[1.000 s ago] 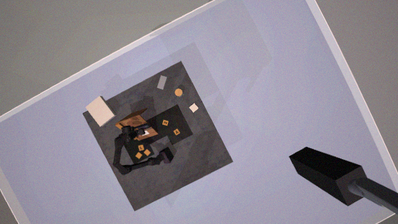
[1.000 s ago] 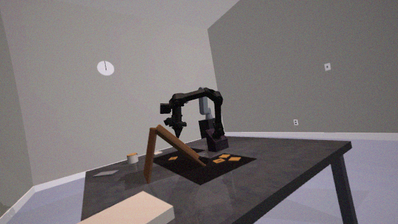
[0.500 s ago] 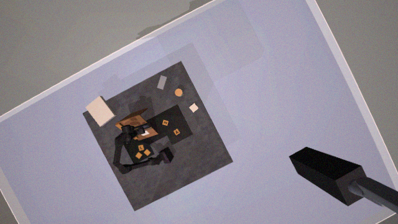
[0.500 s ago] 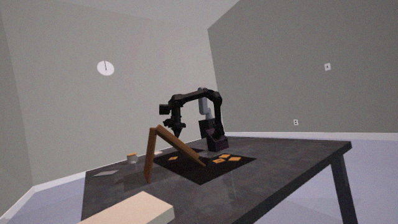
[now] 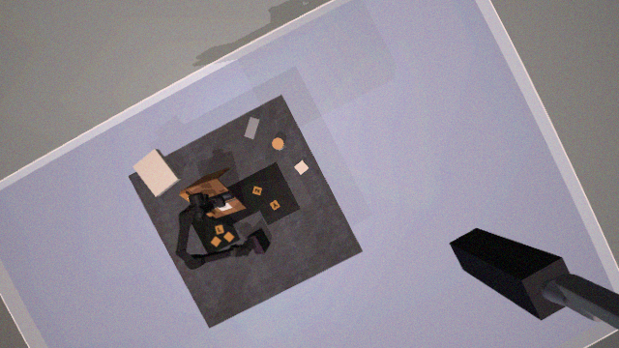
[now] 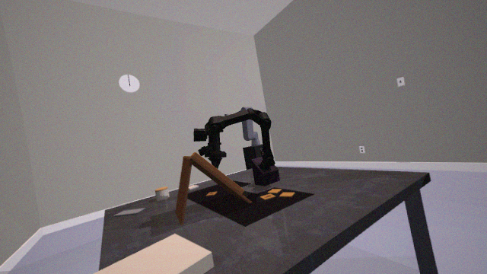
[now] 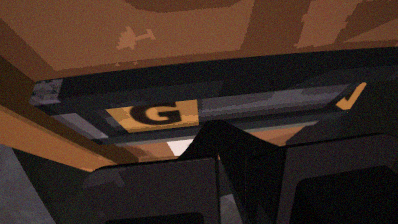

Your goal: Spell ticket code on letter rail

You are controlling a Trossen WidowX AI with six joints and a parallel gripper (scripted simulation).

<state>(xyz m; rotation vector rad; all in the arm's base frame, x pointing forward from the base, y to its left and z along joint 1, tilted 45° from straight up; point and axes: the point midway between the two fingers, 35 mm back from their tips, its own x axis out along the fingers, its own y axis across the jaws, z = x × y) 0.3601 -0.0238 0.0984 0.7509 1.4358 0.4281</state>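
Now: the letter tile 6 cm behind my gripper tip, 22 cm to the right of it and 16 cm below it. From my gripper tip the other things lie so: beige block 41 cm ahead, 36 cm to the left, 14 cm below; then white ticket 5 cm behind, 1 cm to the left, 9 cm below; then black mat 16 cm behind, 6 cm to the right, 16 cm below.
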